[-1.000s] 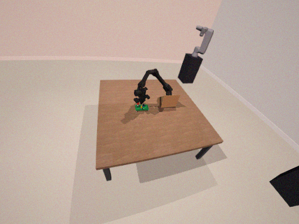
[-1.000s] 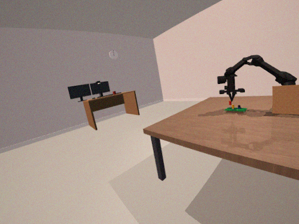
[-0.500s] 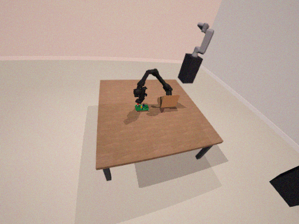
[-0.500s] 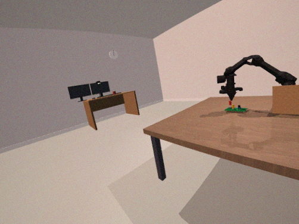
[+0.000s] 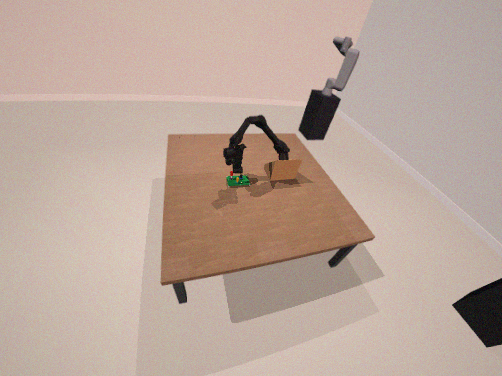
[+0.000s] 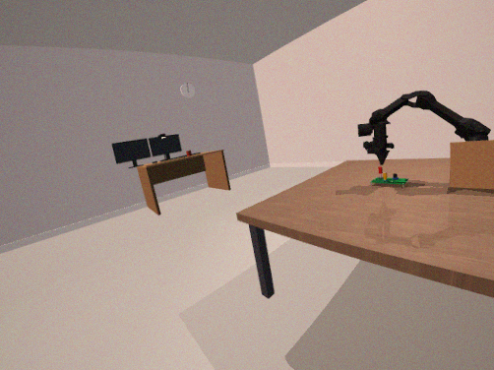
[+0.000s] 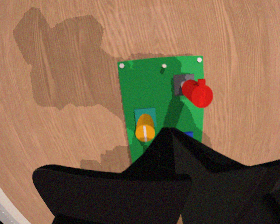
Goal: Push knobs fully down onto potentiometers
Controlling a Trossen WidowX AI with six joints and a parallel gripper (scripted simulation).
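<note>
My gripper tip is now 30 mm to the left of the red knob, 30 mm above it and 20 mm short of it. Also, from my gripper tip: yellow knob: 50 mm below, 20 mm to the left, 20 mm behind.
</note>
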